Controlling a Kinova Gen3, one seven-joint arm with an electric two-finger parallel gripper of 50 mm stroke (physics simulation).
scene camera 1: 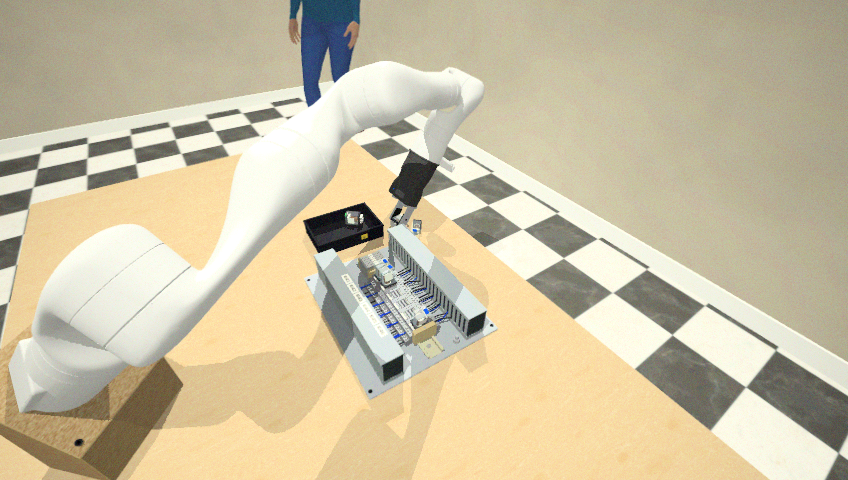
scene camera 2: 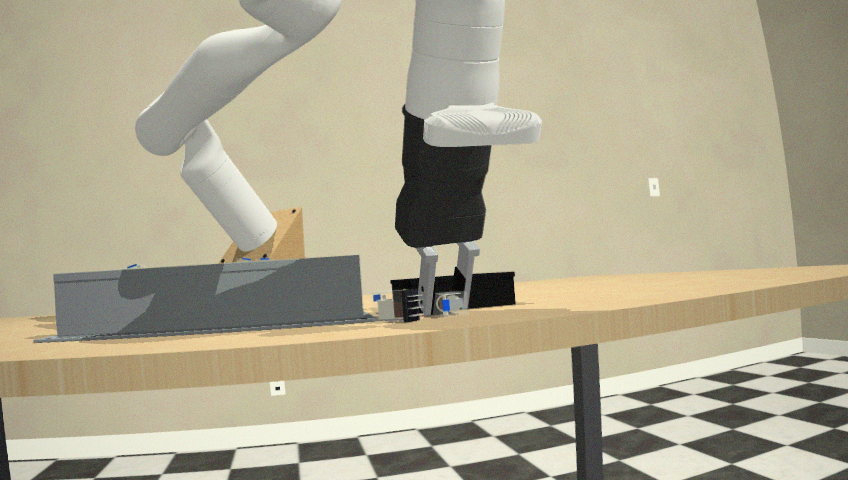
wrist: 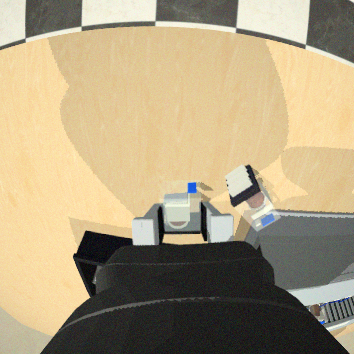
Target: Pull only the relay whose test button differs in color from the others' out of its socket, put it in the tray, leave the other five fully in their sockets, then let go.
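Places are measured from the arm's base along level axes (x ahead, y left, z up), in millimetres.
Pixels of known places: gripper, fingertip midpoint: (scene camera 1: pixel 396 223) (scene camera 2: pixel 442 305) (wrist: pixel 181 215); arm's base, origin of the base link: (scene camera 1: pixel 63 374) (scene camera 2: pixel 257 234).
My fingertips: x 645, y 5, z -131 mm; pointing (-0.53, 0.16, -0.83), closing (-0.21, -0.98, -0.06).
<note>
Ahead of a thing's pixels: the offset from my fingertips to its top centre. "*": to the spot under its first point.
My gripper (scene camera 1: pixel 402 220) (scene camera 2: pixel 447 302) (wrist: pixel 181 215) is shut on a clear-cased relay with a blue tab @(8 mm ahead, 2 mm right, 13 mm up) (scene camera 2: pixel 446 305) (wrist: pixel 177 209), low at the table top beyond the panel. Another loose relay @(12 mm ahead, 54 mm right, 19 mm up) (scene camera 1: pixel 417 226) (scene camera 2: pixel 407 304) (wrist: pixel 248 191) lies on its side on the table beside the duct end, its black pin base showing. A relay @(60 mm back, 89 mm left, 22 mm up) (scene camera 1: pixel 354 218) with a small green spot lies in the black tray @(106 mm back, 77 mm left, 26 mm up) (scene camera 1: pixel 333 242) (scene camera 2: pixel 498 288) (wrist: pixel 100 243). In the panel, relays @(186 mm back, 142 mm right, 63 mm up) (scene camera 1: pixel 385 275) @(227 mm back, 257 mm right, 63 mm up) (scene camera 1: pixel 421 317) stand in the socket row. Test button colours of the held and loose relays cannot be made out.
Two tall grey ducts @(275 mm back, 138 mm right, 54 mm up) (scene camera 1: pixel 360 315) @(114 mm back, 196 mm right, 54 mm up) (scene camera 1: pixel 437 276) (scene camera 2: pixel 208 297) (wrist: pixel 305 247) flank the sockets on the mounting plate @(* 354 mm back, 255 mm right, 6 mm down) (scene camera 1: pixel 371 383). The right duct's far end is close to the loose relay. The tray is left of the gripper in the wrist view. A person (scene camera 1: pixel 330 41) stands behind the table.
</note>
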